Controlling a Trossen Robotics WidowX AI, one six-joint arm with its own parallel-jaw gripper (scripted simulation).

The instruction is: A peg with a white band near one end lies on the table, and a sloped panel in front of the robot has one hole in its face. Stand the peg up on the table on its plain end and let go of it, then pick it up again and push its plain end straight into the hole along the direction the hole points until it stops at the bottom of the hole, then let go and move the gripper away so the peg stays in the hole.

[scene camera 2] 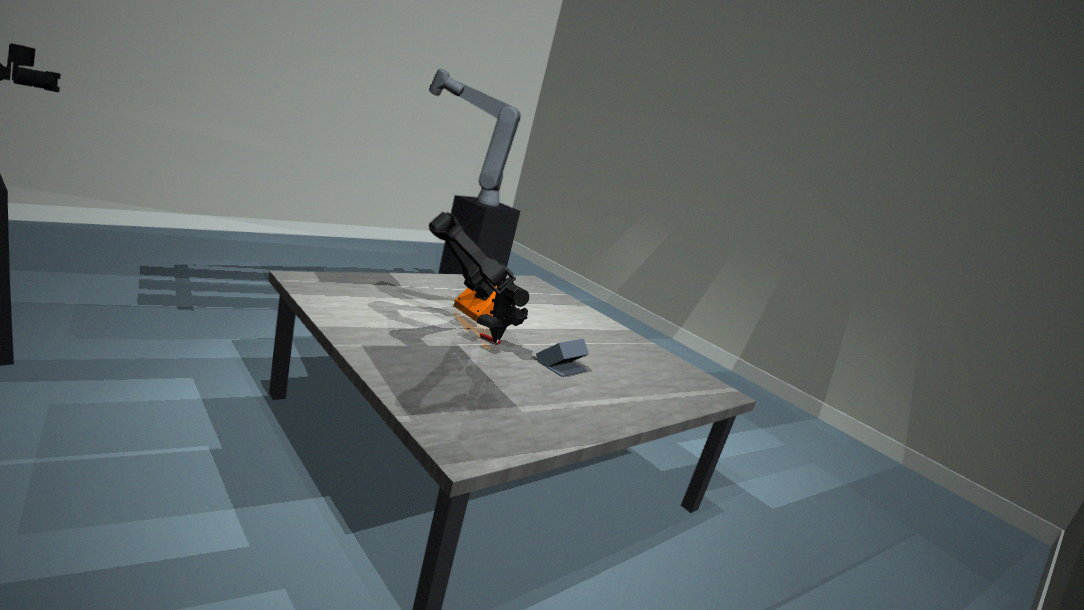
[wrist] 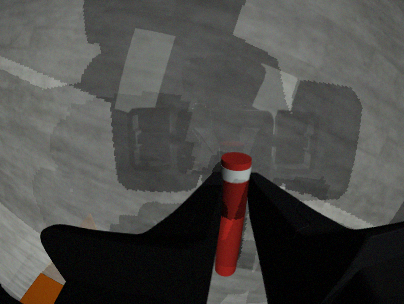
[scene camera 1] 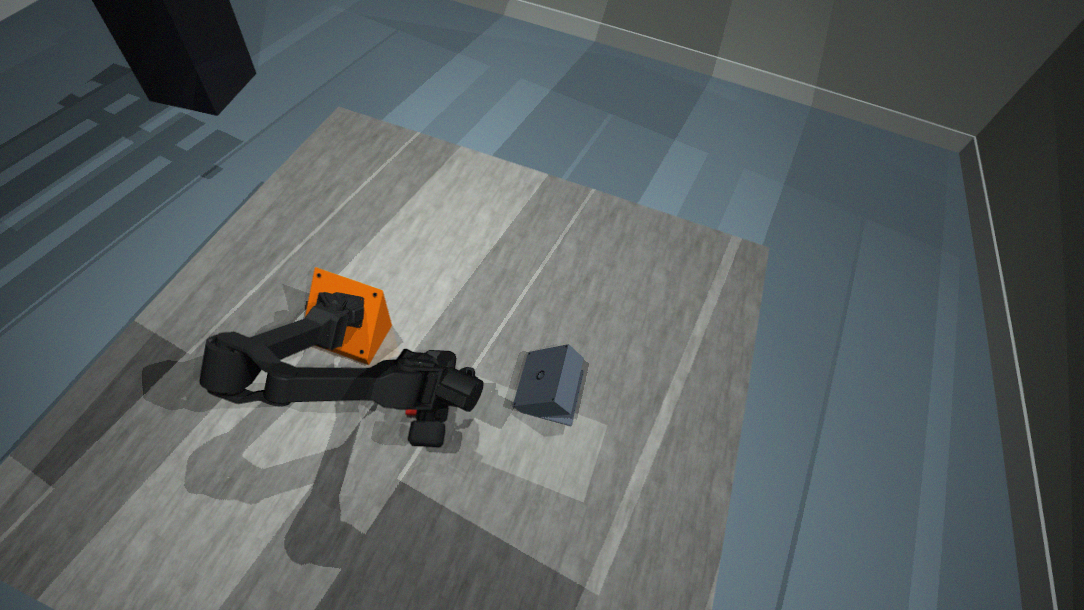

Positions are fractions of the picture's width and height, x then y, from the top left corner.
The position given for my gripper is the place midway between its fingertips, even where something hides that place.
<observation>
In view: my gripper (wrist: 0.58,0.59), a red peg (wrist: 0.59,0.55) and a grey sloped panel (scene camera 1: 0.52,0.60).
The grey sloped panel also shows in scene camera 2 (scene camera 2: 0.53,0.58).
</observation>
